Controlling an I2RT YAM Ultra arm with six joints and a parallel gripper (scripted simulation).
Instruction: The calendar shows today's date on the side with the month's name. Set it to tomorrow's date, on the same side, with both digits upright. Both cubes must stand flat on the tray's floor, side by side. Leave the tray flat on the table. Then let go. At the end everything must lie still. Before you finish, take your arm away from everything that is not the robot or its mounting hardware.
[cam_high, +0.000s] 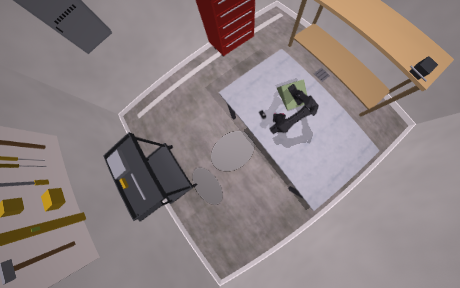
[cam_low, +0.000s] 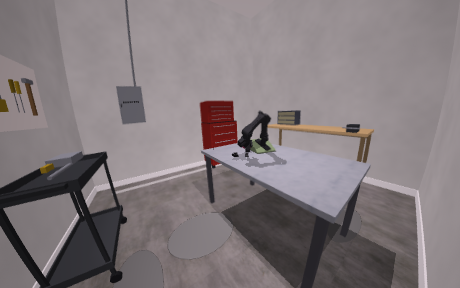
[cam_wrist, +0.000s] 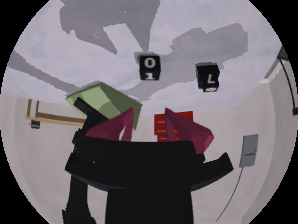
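The black calendar cube lies 10 mm to the right of my hand and 70 mm below it.
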